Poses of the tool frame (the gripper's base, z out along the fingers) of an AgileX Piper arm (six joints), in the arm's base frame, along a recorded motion.
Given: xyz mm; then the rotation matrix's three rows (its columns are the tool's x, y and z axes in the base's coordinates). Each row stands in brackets.
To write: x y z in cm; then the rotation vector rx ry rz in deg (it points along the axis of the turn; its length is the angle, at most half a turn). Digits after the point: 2 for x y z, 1 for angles.
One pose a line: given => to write
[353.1 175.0 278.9], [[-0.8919 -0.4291 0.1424], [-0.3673 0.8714 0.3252], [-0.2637 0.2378 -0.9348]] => 35.31 17.50 27.89 -35.0 162.3 24.7
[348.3 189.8 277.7], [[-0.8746 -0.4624 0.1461], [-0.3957 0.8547 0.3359], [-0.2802 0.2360 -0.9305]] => 34.83 18.98 27.77 -37.7 160.9 25.1
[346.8 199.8 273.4], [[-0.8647 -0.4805 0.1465], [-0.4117 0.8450 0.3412], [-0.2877 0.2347 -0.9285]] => 34.68 19.98 27.34 -39.3 160.2 25.4
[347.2 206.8 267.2], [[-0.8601 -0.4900 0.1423], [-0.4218 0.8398 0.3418], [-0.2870 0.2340 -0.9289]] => 34.72 20.68 26.72 -40.2 160.1 25.4
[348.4 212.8 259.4], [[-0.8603 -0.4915 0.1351], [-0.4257 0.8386 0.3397], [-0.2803 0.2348 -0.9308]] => 34.84 21.28 25.94 -40.6 160.5 25.4
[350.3 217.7 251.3], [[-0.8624 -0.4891 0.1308], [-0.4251 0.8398 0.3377], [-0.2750 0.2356 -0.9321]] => 35.03 21.77 25.13 -40.5 160.8 25.4
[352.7 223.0 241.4], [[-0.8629 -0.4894 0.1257], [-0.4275 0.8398 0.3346], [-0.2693 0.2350 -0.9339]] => 35.27 22.30 24.14 -40.6 161.2 25.2
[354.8 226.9 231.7], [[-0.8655 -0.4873 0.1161], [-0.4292 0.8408 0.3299], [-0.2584 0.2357 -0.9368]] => 35.48 22.69 23.17 -40.7 161.8 25.1
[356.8 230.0 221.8], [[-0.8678 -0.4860 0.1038], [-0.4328 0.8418 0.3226], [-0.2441 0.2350 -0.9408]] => 35.68 23.00 22.18 -40.9 162.6 24.8
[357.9 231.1 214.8], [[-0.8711 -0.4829 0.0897], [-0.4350 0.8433 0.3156], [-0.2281 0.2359 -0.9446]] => 35.79 23.11 21.48 -41.0 163.6 24.7
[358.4 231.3 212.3], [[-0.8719 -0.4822 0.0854], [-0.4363 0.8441 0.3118], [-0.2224 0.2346 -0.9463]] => 35.84 23.13 21.23 -41.1 163.9 24.5
